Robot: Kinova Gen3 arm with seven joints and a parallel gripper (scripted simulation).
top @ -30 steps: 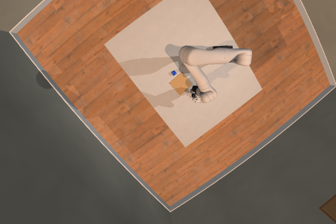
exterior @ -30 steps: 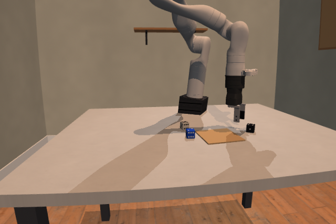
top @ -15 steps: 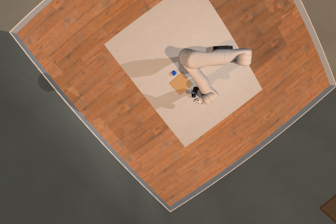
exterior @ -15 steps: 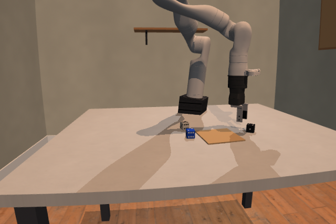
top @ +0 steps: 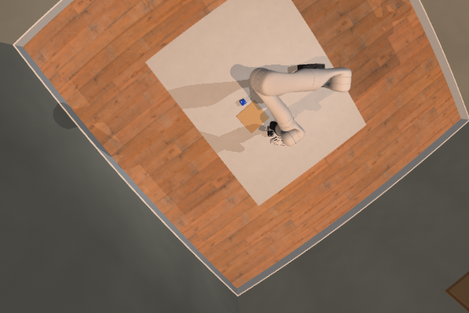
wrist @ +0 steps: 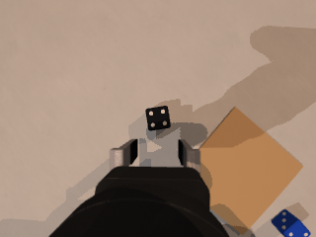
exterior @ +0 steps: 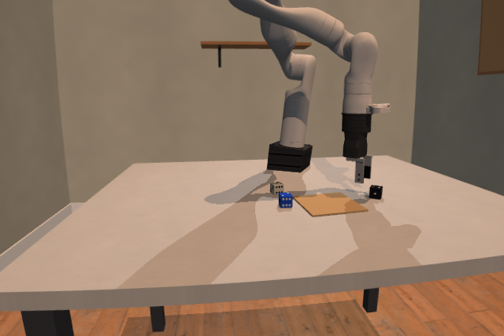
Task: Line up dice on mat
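My gripper is now 3 cm short of the blue die, 23 cm to the left of it and 4 cm above it. From my hand the other things lie so: white die: 7 cm behind, 22 cm to the right, 4 cm below; mat: 5 cm ahead, 12 cm to the right, 6 cm below.
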